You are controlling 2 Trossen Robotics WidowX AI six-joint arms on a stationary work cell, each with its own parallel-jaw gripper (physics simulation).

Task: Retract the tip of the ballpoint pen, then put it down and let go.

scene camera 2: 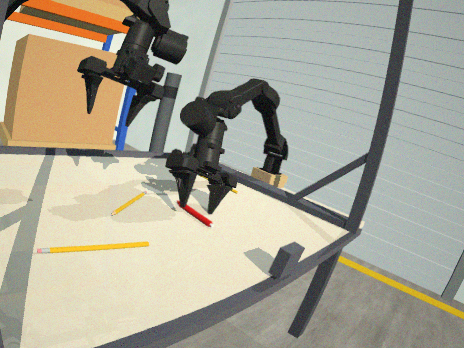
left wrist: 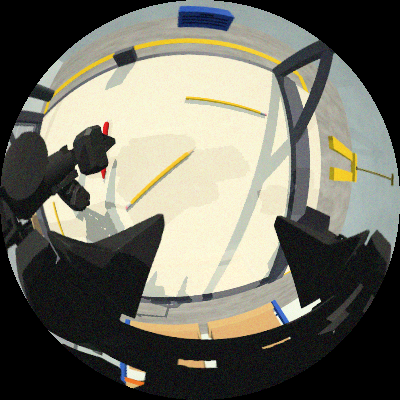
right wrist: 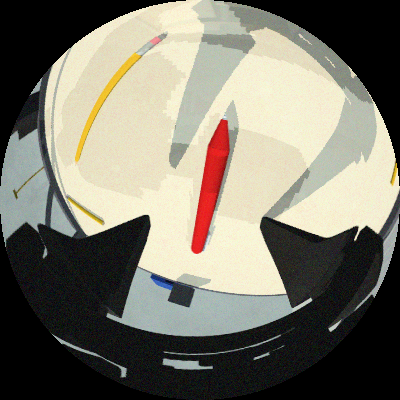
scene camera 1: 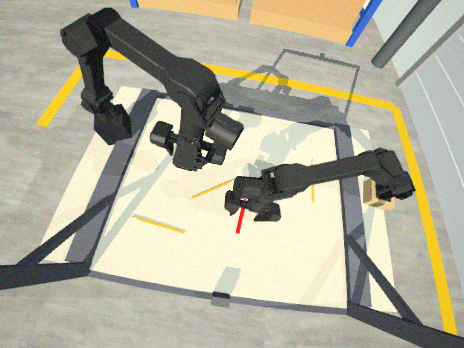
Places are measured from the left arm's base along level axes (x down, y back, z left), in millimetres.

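Pixels of known places: left gripper, fingertip midpoint: (scene camera 2: 108, 120) (left wrist: 222, 220); right gripper, fingertip midpoint: (scene camera 2: 196, 210) (right wrist: 207, 222) (scene camera 1: 242, 217); left arm's base, link origin: (scene camera 1: 108, 116); right arm's base, link origin: (scene camera 2: 270, 171) (left wrist: 31, 225) (scene camera 1: 383, 192).
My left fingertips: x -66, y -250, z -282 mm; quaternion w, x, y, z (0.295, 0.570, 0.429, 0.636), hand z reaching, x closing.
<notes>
Ahead of a thing's pixels: the offset from my left fingertips to its top centre.
A red ballpoint pen @(dx +158, dy -136, dz -172 mm) (scene camera 1: 240, 221) (scene camera 2: 198, 216) (left wrist: 105, 128) (right wrist: 212, 175) lies flat on the pale table. In the right wrist view its small silver tip shows at the top end, and a grey clip shows beside the rounded lower end. My right gripper (scene camera 1: 249, 210) (scene camera 2: 197, 209) (right wrist: 207, 222) is open and low over the pen, its fingers apart on either side of the pen's line, holding nothing. In scene camera 1 it hides the pen's upper part. My left gripper (scene camera 1: 188, 145) (scene camera 2: 109, 119) (left wrist: 222, 220) is open and empty, high above the table's back left.
Yellow pencils lie around the pen: one @(dx +163, dy -61, dz -49 mm) (scene camera 1: 212, 189) (scene camera 2: 129, 204) (left wrist: 160, 178) to its upper left in scene camera 1, one @(dx +165, dy +147, dz -126 mm) (scene camera 1: 160, 224) (scene camera 2: 100, 247) (left wrist: 225, 104) at left, one @(dx +165, dy -458, dz -111 mm) (scene camera 1: 313, 187) at right behind the right arm. A dark block @(dx +115, dy +1, dz -393 mm) (scene camera 1: 220, 298) (scene camera 2: 287, 260) is on the front edge.
</notes>
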